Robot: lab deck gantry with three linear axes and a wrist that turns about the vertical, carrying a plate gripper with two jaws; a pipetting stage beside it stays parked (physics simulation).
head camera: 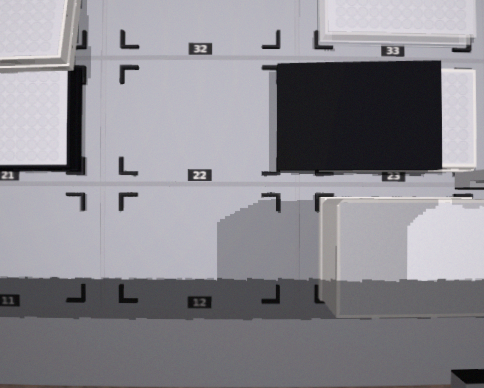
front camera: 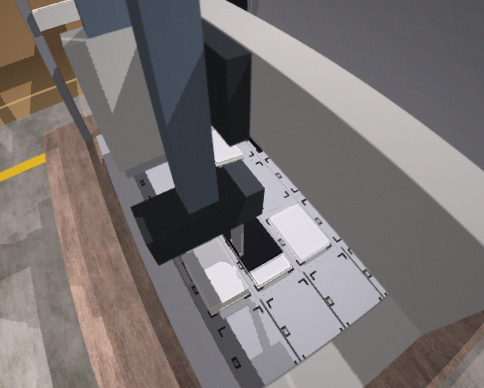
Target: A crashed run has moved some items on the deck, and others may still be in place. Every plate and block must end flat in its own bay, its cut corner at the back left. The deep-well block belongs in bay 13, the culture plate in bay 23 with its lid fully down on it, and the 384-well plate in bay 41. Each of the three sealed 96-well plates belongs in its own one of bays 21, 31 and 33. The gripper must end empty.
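Observation:
My gripper is open and empty over the deep-well block; one jaw shows behind the block, the other is hidden by the gripper body in the front view. The tall white deep-well block stands in bay 13. In bay 23 a white welled plate is mostly covered by a flat black lid, shifted left. A white welled plate lies in bay 33. Another white plate is skewed and tilted over bay 31, against a black-edged plate in bay 21.
The parked pipetting stage stands at the left in the front view, and a black housing at the back. A grey wall bounds the right of the deck. Bay 41 does not show.

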